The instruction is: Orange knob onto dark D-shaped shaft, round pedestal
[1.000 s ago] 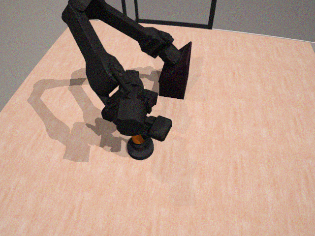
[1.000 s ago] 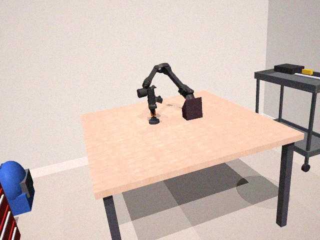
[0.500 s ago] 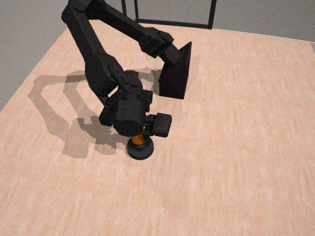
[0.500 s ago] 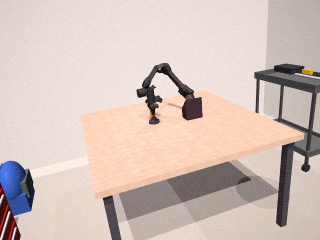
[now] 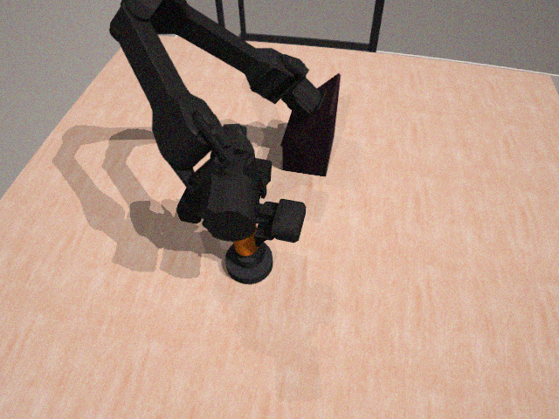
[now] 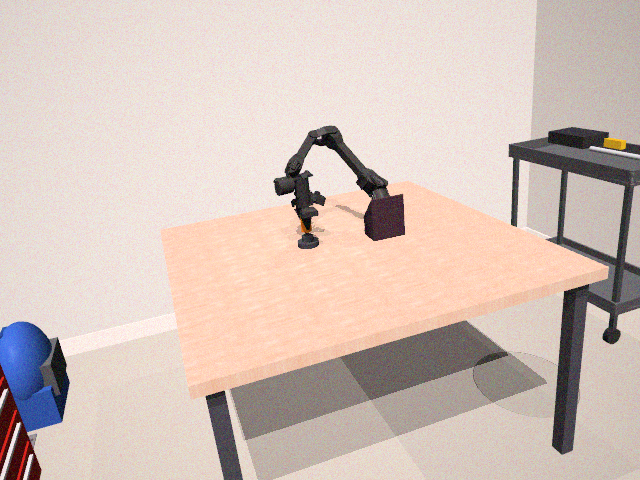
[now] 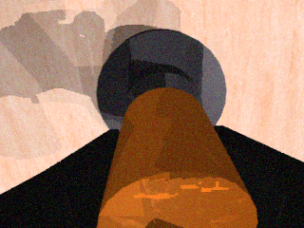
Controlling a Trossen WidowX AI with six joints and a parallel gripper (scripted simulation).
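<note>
My gripper tip is 2 cm below the orange knob. From my gripper tip the other things lie so: round pedestal: 4 cm below.
</note>
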